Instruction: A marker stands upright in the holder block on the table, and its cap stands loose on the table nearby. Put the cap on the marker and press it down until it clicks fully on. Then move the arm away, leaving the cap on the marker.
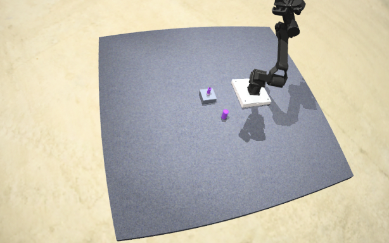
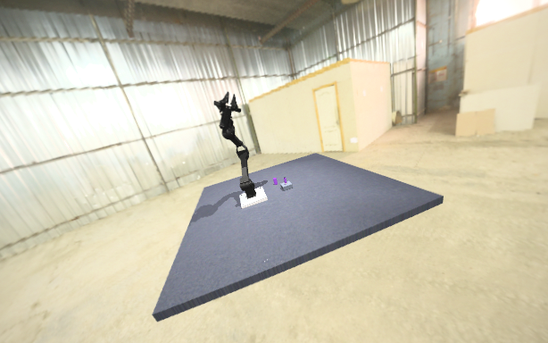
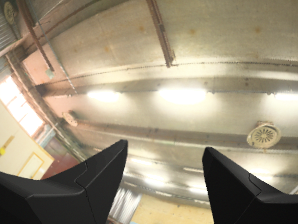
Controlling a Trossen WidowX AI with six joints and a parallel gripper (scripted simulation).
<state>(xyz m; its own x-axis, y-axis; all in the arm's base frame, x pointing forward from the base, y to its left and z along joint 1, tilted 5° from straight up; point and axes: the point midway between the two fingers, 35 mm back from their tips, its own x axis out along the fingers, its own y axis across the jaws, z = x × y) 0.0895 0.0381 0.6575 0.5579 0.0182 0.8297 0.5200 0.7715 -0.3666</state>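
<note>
The cap is 13 cm ahead of my gripper tip, 16 cm to the left of it and 69 cm below it. The rest, counted from my gripper tip: holder block (20 cm ahead, 3 cm to the left, 70 cm below).
</note>
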